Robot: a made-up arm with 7 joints. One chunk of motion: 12 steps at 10 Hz.
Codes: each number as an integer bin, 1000 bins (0 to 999) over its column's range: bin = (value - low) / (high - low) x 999, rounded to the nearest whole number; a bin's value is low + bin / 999 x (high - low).
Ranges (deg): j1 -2.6..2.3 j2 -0.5..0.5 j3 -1.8..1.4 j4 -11.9..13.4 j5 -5.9..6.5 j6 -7.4..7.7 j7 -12..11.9
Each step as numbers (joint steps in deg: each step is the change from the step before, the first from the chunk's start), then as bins.
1 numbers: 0.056 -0.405 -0.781 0.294 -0.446 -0.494 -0.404
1 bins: 541 95 318 481 439 457 485
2 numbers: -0.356 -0.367 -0.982 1.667 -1.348 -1.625 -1.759
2 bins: 458 133 255 536 367 382 428
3 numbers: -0.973 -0.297 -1.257 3.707 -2.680 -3.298 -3.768
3 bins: 332 203 170 616 259 271 344
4 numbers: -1.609 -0.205 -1.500 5.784 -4.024 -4.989 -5.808
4 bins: 202 295 94 698 151 160 259
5 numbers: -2.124 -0.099 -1.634 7.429 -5.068 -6.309 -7.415
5 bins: 97 401 52 763 67 72 192
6 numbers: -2.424 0.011 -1.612 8.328 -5.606 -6.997 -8.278
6 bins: 36 510 59 799 24 27 156
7 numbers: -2.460 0.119 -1.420 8.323 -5.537 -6.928 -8.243
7 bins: 29 618 119 799 29 31 157
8 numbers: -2.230 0.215 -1.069 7.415 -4.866 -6.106 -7.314
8 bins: 75 714 228 763 83 86 196
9 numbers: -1.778 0.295 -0.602 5.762 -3.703 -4.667 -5.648
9 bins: 168 794 374 697 177 181 266
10 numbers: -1.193 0.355 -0.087 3.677 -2.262 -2.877 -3.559
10 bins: 287 854 535 615 293 299 353
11 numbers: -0.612 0.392 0.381 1.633 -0.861 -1.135 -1.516
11 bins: 405 891 681 534 406 414 438
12 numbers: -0.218 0.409 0.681 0.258 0.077 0.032 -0.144
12 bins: 486 908 775 480 482 492 496
